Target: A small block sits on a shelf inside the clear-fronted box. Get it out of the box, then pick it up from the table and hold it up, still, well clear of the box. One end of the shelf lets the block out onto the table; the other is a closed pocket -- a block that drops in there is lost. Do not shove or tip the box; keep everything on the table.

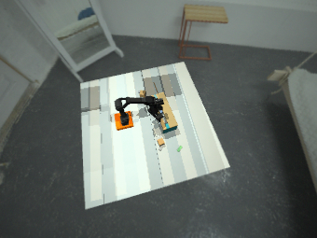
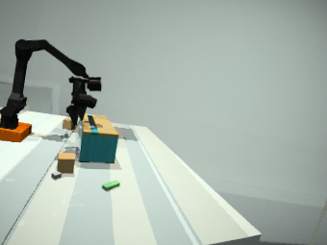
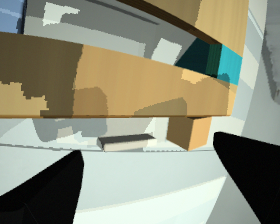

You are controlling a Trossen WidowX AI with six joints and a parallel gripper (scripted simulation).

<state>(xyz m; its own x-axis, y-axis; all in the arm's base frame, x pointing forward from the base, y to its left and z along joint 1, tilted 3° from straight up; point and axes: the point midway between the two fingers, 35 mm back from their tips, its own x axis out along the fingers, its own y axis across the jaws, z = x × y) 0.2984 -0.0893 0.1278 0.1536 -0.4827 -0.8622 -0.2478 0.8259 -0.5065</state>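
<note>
Now: gripper tip 9 cm to the right of the box, 7 cm above it and 5 cm short of it. Round my gripper tip: small green flat piece (30 cm to the right, 13 cm below, 12 cm ahead).
</note>
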